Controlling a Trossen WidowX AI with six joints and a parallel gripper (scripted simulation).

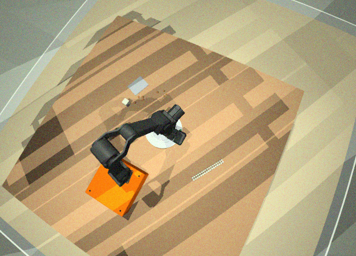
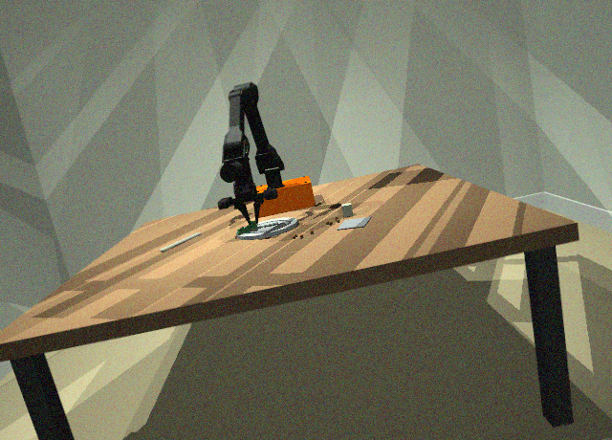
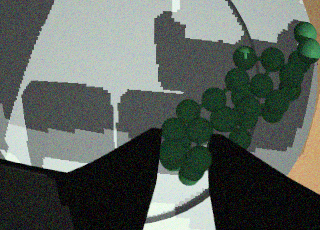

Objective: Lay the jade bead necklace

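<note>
My gripper tip is now 4 cm to the right of the round bead board, 2 cm above it and 1 cm short of it. The rest, counted from my gripper tip: grey flat plate 28 cm to the left, 20 cm ahead, 2 cm below; small white cube 29 cm to the left, 8 cm ahead, 1 cm below.
</note>
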